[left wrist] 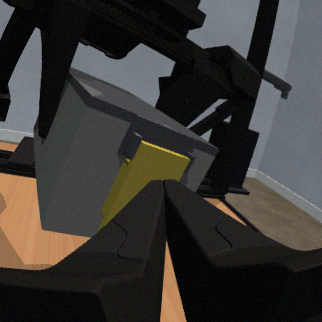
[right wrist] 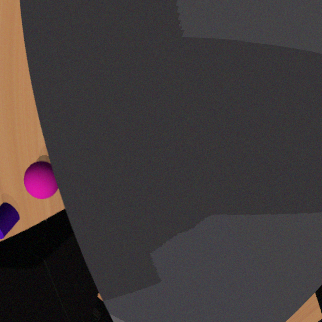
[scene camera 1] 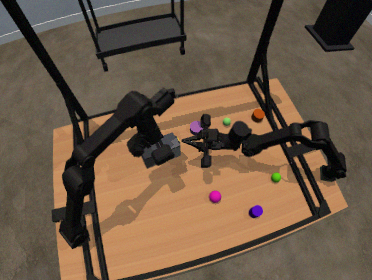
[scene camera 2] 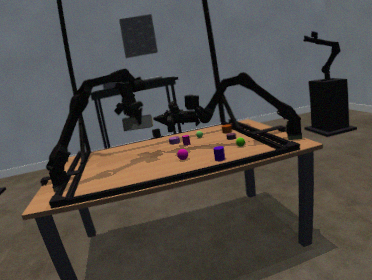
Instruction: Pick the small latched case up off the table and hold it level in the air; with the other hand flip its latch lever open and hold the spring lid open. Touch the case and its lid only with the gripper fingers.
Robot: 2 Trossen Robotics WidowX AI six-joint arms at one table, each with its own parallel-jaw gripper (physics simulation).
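Places are measured from the left arm's base along level axes (x ahead, y left, z up), in metres.
Pixels of known places: left gripper, between the fingertips: (left wrist: pixel 162 191) (right wrist: pixel 189 321) (scene camera 1: pixel 181 140) (scene camera 2: pixel 153 118); right gripper, between the fingertips: (right wrist: pixel 208 198) (scene camera 2: pixel 138 124); left arm's base, origin of its link: (scene camera 1: pixel 328 173) (scene camera 2: pixel 294 133); right arm's base, origin of its link: (scene camera 1: pixel 80 236) (scene camera 2: pixel 60 183).
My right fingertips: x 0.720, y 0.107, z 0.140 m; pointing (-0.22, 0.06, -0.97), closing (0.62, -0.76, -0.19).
For each thing: its middle in the pictures, then the offset to it from my right fingertips. "spot": a spot on its surface instead.
- small grey case, middle of its body: (right wrist: pixel 211 214) (left wrist: pixel 99 136) (scene camera 1: pixel 160 149) (scene camera 2: pixel 138 122) dx +0.002, dy -0.001, dz +0.010 m
- yellow latch lever, middle of its body: (left wrist: pixel 139 200) dx -0.051, dy -0.042, dz +0.002 m
- lid, a spot on its surface: (left wrist: pixel 125 105) spot: dx -0.043, dy -0.026, dz +0.037 m
- magenta ball, middle of its body: (right wrist: pixel 41 179) (scene camera 1: pixel 215 196) (scene camera 2: pixel 182 154) dx -0.222, dy +0.086, dz -0.136 m
- blue-purple cylinder, middle of its body: (scene camera 1: pixel 255 211) (scene camera 2: pixel 219 153) dx -0.387, dy +0.117, dz -0.134 m
- pale green ball, middle of its body: (scene camera 1: pixel 226 121) dx -0.222, dy -0.264, dz -0.141 m
- orange cylinder, middle of its body: (scene camera 1: pixel 257 115) (scene camera 2: pixel 226 128) dx -0.366, dy -0.333, dz -0.140 m
- purple disc, middle of its body: (scene camera 1: pixel 196 128) dx -0.092, dy -0.204, dz -0.145 m
The small grey case (scene camera 1: pixel 173 144) (scene camera 2: pixel 146 122) (left wrist: pixel 75 170) (right wrist: pixel 150 125) is in the air above the table, roughly level in scene camera 2. My right gripper (scene camera 1: pixel 152 149) is shut on it from above, its fingers at opposite sides; the far finger is partly hidden. The yellow latch lever (left wrist: pixel 145 167) lies against the case's front face, and the lid (left wrist: pixel 125 105) looks closed. My left gripper (scene camera 1: pixel 184 141) (scene camera 2: pixel 156 119) (left wrist: pixel 162 191) is shut and empty. Its tips are in front of the lever and cover its lower part in the left wrist view; contact cannot be told.
On the table stand a magenta ball (scene camera 1: pixel 215 196) (scene camera 2: pixel 182 154) (right wrist: pixel 40 180), a blue-purple cylinder (scene camera 1: pixel 256 211) (scene camera 2: pixel 219 153), a green ball (scene camera 1: pixel 276 177), a pale green ball (scene camera 1: pixel 227 121), an orange cylinder (scene camera 1: pixel 258 115) and a purple disc (scene camera 1: pixel 195 127), the last near my left gripper.
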